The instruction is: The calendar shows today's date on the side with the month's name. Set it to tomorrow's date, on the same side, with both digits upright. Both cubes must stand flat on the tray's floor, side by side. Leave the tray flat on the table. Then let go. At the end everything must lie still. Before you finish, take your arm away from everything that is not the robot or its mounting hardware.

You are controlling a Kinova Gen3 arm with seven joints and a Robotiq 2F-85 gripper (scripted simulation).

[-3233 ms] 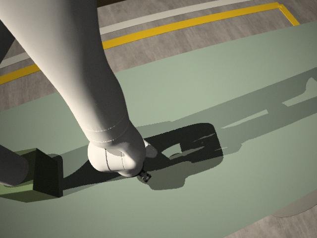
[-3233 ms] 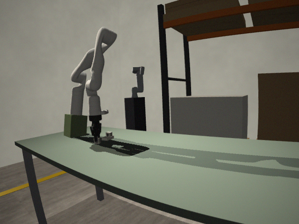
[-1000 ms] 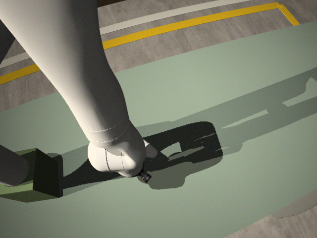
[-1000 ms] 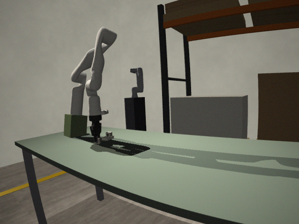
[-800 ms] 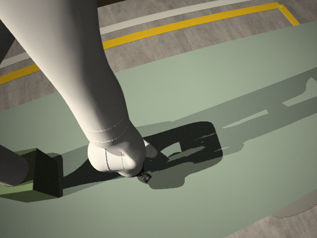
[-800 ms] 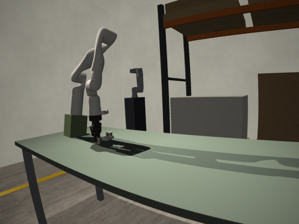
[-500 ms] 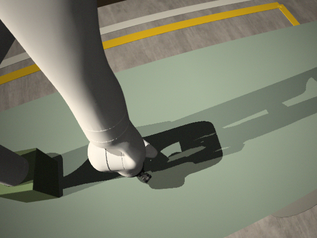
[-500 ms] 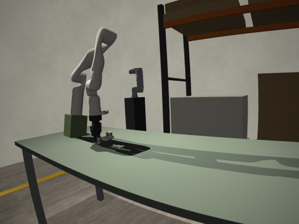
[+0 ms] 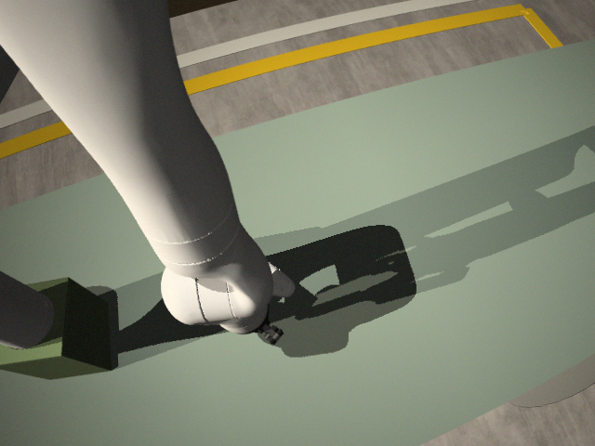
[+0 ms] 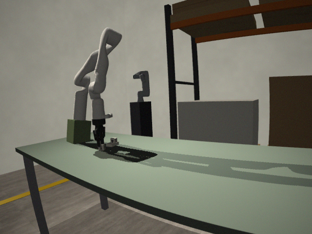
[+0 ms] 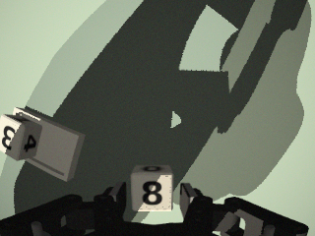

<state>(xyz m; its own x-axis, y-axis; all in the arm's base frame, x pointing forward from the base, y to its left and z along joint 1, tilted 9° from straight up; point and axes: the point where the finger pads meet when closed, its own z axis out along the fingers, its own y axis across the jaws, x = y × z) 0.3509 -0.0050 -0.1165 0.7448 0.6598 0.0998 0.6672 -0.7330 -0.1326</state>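
Now: hand 20 mm above the white cube. Also, from my hand: white tray (40 mm behind, 100 mm to the left, 30 mm below).
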